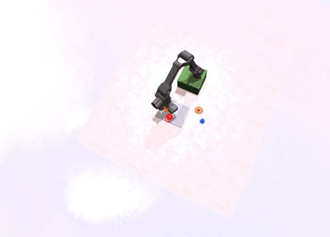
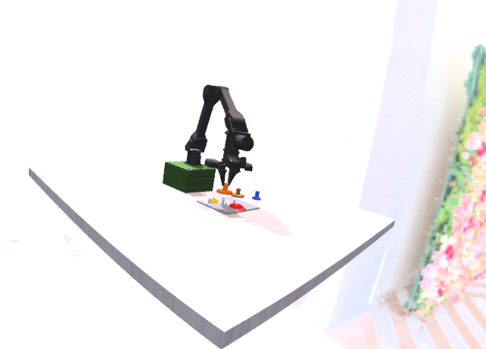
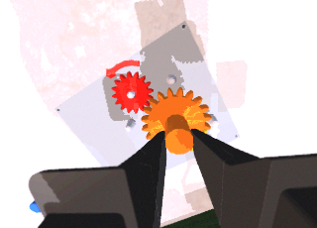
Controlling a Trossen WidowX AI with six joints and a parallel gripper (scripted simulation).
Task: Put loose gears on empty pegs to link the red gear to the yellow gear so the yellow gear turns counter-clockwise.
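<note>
Now: the orange gear 1 cm below my gripper tip. Also, from my gripper tip: yellow gear 5 cm behind, 1 cm to the left, 7 cm below; brown gear 6 cm behind, 22 cm to the left, 7 cm below; red gear 5 cm ahead, 3 cm to the left, 7 cm below.
</note>
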